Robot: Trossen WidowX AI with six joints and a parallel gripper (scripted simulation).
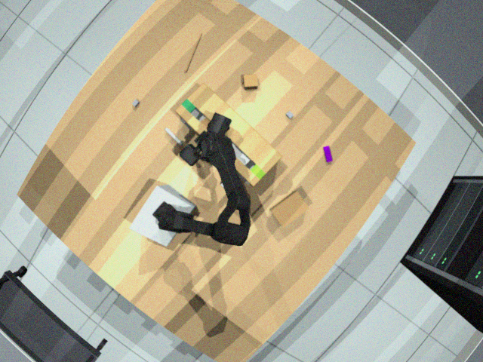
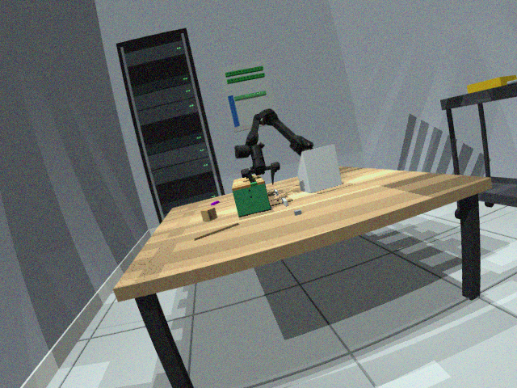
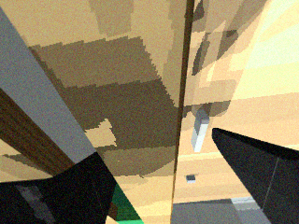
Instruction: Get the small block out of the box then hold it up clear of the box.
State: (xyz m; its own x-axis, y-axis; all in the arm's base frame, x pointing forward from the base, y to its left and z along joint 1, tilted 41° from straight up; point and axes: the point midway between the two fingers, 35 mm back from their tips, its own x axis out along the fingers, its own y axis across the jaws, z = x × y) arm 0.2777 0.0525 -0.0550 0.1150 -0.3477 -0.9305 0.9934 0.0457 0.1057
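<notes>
Now: gripper tip 50 mm short of the tan block and 20 mm to the right of it. From my gripper tip the other things lie so: brown slab (30 mm ahead, 410 mm to the right, 60 mm below); then thin stick (240 mm ahead, 290 mm to the left, 80 mm below); then box (30 mm ahead, 60 mm to the right, 20 mm below).
</notes>
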